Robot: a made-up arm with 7 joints.
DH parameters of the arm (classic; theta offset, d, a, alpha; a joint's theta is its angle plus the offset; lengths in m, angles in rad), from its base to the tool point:
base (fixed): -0.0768 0 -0.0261 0
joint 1: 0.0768 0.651 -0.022 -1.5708
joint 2: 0 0.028 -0.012 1.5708
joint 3: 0 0.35 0.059 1.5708
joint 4: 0 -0.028 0.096 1.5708
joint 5: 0 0.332 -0.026 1.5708
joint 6: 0 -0.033 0.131 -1.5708
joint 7: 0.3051 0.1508 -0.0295 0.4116
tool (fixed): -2.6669 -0.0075 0 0
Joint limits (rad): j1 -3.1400..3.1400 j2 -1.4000..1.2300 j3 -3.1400..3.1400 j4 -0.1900..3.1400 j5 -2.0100..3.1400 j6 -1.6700..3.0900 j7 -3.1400..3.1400
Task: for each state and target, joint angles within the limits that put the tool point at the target. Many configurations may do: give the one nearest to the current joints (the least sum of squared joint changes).
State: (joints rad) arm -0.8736 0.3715 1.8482 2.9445 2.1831 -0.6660 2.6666
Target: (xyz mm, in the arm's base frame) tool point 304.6 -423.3 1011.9
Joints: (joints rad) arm -1.1327 0.8313 1.7315 3.1306 2.0347 -0.8944 2.6519
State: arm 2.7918 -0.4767 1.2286 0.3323 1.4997 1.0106 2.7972
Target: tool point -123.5 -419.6 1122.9
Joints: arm 3.0549 -0.9311 0.6699 1.2018 1.4936 0.7875 2.7569
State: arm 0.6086 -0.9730 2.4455 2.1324 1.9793 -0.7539 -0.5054
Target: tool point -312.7 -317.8 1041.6
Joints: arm 1.2679 -0.3034 2.7568 2.1871 2.1446 -1.4716 -0.5608
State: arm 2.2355 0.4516 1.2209 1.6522 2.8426 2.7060 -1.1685
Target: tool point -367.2 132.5 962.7
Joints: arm 1.5455 0.7911 1.3200 0.9318 2.0193 3.0900 -1.0983
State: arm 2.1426 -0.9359 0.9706 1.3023 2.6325 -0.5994 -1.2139
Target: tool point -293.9 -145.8 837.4
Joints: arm 2.1094 -0.8998 0.9802 0.9899 2.6515 -0.6916 -1.2390
